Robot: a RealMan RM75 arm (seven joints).
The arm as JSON. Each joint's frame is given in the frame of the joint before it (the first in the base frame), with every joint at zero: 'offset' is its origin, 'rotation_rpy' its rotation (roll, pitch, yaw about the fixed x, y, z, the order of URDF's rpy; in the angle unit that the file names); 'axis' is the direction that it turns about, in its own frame. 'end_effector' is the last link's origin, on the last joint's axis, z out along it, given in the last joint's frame.
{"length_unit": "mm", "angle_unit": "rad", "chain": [
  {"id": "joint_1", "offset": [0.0, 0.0, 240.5], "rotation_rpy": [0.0, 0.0, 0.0], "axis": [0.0, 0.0, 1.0]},
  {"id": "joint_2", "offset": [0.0, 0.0, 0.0], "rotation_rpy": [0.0, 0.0, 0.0], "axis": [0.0, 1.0, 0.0]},
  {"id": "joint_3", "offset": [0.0, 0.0, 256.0], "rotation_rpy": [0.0, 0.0, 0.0], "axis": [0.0, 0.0, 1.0]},
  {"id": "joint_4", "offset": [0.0, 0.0, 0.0], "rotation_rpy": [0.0, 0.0, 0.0], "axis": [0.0, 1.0, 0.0]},
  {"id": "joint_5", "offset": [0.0, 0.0, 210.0], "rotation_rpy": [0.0, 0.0, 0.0], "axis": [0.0, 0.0, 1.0]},
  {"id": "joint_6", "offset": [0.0, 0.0, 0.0], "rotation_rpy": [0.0, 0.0, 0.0], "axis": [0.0, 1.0, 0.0]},
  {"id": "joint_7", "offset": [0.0, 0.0, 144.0], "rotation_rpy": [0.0, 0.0, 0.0], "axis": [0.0, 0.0, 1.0]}
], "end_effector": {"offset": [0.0, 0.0, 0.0], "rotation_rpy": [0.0, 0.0, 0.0]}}
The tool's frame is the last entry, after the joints.
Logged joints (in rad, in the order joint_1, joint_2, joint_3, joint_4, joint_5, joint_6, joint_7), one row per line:
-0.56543 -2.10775 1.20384 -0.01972 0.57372 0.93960 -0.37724
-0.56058 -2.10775 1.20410 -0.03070 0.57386 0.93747 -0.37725
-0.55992 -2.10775 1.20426 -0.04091 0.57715 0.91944 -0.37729
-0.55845 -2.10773 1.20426 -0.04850 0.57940 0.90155 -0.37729
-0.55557 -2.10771 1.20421 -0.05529 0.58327 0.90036 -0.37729
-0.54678 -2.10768 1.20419 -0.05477 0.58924 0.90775 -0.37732
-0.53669 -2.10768 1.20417 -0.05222 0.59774 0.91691 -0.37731
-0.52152 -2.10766 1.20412 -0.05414 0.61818 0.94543 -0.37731
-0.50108 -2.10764 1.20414 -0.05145 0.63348 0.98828 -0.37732
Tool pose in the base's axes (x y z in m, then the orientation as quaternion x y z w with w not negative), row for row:
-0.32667 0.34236 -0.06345 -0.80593 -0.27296 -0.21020 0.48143
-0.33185 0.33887 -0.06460 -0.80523 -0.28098 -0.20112 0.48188
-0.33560 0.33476 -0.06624 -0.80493 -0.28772 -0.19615 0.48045
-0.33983 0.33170 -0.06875 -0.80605 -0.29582 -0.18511 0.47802
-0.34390 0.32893 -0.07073 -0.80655 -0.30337 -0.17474 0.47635
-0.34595 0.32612 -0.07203 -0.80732 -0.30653 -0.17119 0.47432
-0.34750 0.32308 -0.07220 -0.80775 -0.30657 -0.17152 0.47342
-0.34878 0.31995 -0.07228 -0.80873 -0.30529 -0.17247 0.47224
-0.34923 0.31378 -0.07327 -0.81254 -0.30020 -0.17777 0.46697
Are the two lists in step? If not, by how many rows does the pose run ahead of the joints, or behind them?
The pose runs 1 row behind the joints: the pose in row i belongs to the joints in row i - 1.
